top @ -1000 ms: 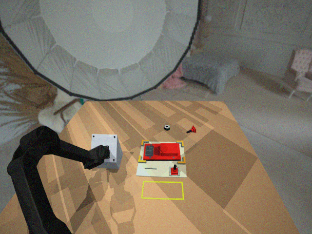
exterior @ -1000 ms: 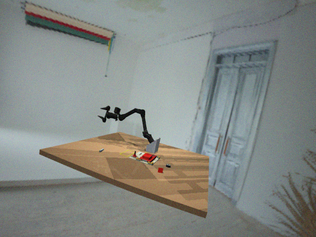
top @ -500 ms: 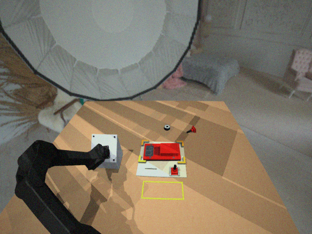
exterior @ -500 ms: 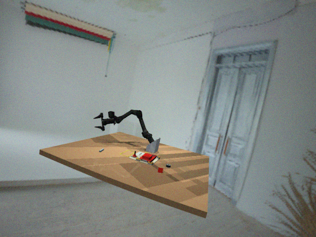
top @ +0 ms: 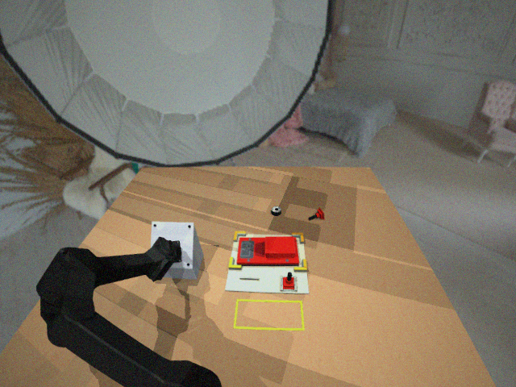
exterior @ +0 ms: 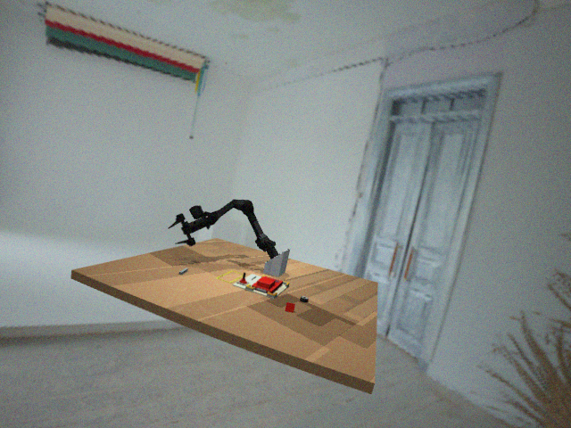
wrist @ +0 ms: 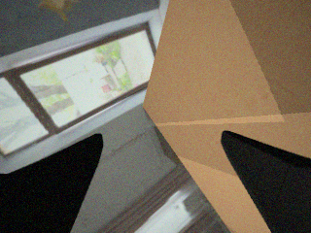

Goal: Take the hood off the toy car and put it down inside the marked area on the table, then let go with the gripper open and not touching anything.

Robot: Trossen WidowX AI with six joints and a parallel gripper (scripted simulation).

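My gripper tip is now 56 cm to the right of the red hood and 11 cm above it. The rest, counted from my gripper tip: black wheel 1 cm ahead, 77 cm to the left, 14 cm below.
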